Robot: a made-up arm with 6 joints. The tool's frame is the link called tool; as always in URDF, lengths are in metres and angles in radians. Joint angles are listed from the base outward. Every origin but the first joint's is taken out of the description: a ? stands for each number. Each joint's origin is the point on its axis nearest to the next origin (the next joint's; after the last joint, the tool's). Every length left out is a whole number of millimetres.
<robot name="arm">
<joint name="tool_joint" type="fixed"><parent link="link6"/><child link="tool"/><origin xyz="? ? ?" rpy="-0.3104 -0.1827 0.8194"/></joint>
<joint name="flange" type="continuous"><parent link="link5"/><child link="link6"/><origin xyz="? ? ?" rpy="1.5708 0 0"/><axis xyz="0 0 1"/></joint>
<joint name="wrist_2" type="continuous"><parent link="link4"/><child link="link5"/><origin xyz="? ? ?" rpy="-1.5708 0 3.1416"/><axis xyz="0 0 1"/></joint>
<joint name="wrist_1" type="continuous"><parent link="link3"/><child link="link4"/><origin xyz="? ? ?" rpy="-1.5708 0 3.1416"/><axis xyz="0 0 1"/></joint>
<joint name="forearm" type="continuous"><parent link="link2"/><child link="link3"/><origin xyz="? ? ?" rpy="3.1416 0 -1.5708"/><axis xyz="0 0 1"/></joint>
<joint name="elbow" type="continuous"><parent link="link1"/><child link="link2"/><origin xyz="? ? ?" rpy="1.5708 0 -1.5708"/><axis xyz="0 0 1"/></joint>
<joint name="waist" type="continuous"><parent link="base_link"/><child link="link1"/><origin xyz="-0.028 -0.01 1.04" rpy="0 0 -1.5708"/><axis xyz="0 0 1"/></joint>
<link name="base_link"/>
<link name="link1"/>
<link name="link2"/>
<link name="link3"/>
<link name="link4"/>
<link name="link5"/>
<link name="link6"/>
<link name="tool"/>
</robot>
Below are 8 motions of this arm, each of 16 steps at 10 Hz.
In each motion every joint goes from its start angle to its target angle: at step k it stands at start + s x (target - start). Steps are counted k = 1, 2, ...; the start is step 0. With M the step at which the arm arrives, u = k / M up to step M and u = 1 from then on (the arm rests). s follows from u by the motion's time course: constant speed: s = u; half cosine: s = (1 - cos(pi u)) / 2; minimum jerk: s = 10 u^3 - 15 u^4 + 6 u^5.
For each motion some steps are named. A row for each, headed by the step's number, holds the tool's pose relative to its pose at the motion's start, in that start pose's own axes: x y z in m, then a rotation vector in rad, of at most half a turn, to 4 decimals.
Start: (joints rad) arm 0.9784 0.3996 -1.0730 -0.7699 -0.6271 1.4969
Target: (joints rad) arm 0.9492 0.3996 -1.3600 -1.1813 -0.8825 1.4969
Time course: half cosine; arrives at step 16
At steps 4, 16:
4: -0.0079 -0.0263 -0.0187 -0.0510 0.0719 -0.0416
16: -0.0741 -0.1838 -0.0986 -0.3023 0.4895 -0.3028

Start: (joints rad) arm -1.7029 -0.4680 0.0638 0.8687 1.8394 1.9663
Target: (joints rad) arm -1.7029 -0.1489 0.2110 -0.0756 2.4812 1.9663
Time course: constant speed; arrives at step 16
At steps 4, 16:
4: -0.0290 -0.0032 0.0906 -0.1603 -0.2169 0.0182
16: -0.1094 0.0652 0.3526 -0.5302 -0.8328 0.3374

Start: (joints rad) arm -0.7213 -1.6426 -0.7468 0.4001 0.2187 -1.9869
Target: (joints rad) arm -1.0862 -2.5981 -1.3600 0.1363 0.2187 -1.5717
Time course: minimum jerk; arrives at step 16
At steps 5, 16:
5: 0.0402 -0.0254 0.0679 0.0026 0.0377 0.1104
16: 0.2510 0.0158 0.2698 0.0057 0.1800 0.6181

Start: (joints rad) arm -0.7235 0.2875 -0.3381 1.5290 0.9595 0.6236
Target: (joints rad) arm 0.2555 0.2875 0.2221 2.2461 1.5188 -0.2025
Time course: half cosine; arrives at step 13
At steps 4, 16:
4: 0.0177 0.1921 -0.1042 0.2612 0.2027 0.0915
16: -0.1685 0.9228 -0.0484 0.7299 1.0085 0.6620

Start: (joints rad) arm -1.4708 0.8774 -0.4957 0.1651 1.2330 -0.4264
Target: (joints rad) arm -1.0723 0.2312 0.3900 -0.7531 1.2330 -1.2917
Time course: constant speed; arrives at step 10
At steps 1, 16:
1: -0.0621 0.0184 -0.0377 0.0828 0.1548 -0.0699
16: -0.8090 -0.0232 -0.0354 -0.1493 1.9181 -1.0768

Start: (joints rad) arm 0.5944 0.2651 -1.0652 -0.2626 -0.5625 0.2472
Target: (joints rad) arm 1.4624 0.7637 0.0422 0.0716 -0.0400 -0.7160
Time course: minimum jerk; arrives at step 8
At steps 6, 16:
6: -0.7054 -0.1515 0.1975 0.4649 0.6549 0.4320
16: -0.7738 -0.2201 0.1849 0.4230 0.7516 0.5168

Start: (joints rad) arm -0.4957 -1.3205 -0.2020 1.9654 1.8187 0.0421
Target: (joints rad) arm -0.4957 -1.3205 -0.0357 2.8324 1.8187 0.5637
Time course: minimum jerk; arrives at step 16
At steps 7, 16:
7: 0.0203 0.0434 -0.0560 -0.1861 0.1810 0.2751
16: 0.0196 0.0712 -0.1417 -0.4143 0.5522 0.6718

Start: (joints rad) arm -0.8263 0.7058 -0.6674 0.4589 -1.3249 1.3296
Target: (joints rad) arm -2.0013 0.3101 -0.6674 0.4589 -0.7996 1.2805
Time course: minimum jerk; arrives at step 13
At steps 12, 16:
12: -0.2770 -0.3038 -0.6452 0.6376 0.6456 -1.0684
16: -0.2797 -0.3041 -0.6470 0.6380 0.6479 -1.0737

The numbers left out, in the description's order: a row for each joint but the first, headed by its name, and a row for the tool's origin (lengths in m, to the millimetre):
tool: 0.007 -0.012 0
flange: 0.023 -0.057 0
wrist_2: 0.006 -0.234 0
wrist_1: -0.017 0.592 0
forearm: 0.007 0.518 0
elbow: 0.03 0.013 0

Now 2 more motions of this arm.
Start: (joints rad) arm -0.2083 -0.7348 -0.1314 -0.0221 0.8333 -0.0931
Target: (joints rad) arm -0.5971 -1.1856 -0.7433 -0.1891 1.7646 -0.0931
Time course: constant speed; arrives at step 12
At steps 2, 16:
2: 0.0001 0.0030 0.0491 0.1138 0.0670 0.0511
16: 0.0005 -0.0145 0.3027 0.6364 0.4512 0.4012

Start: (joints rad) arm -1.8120 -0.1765 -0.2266 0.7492 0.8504 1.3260
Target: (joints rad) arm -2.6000 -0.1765 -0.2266 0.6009 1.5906 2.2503
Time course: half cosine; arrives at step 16
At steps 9, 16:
9: 0.1643 -0.1374 0.1642 0.0320 -0.5189 0.6913
16: 0.2806 -0.1605 0.3076 0.0338 -0.8332 1.2427

